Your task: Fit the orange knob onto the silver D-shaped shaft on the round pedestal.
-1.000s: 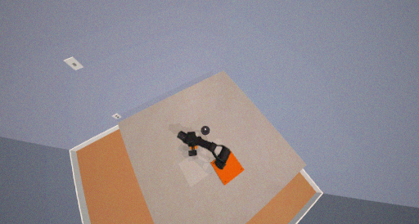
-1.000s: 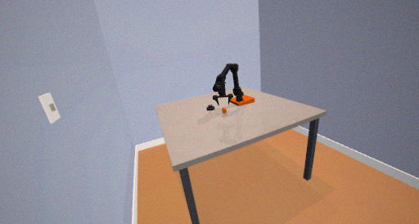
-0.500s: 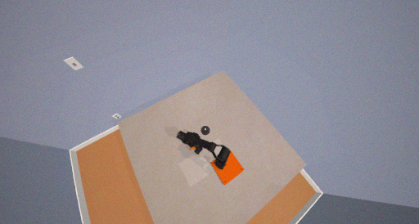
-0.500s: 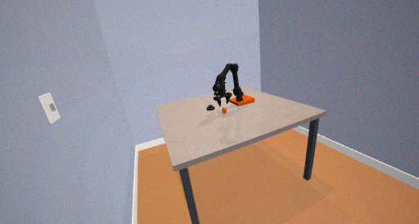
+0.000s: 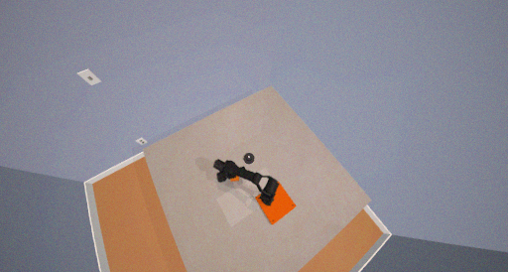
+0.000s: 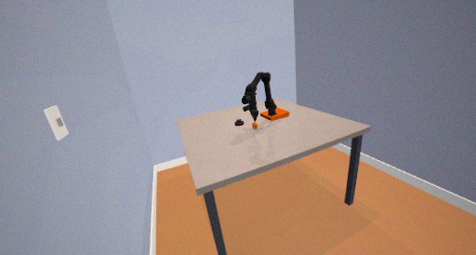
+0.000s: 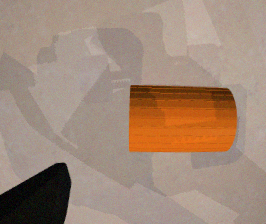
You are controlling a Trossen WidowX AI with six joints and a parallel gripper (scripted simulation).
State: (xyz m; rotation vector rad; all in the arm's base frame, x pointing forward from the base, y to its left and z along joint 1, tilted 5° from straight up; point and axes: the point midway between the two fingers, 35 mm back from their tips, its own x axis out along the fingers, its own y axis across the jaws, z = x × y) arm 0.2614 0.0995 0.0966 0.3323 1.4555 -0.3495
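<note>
Right now the orange knob is 60 mm below my gripper tip. From my gripper tip the other things lie so: dark round pedestal (180 mm to the right, 50 mm below, 50 mm ahead).
</note>
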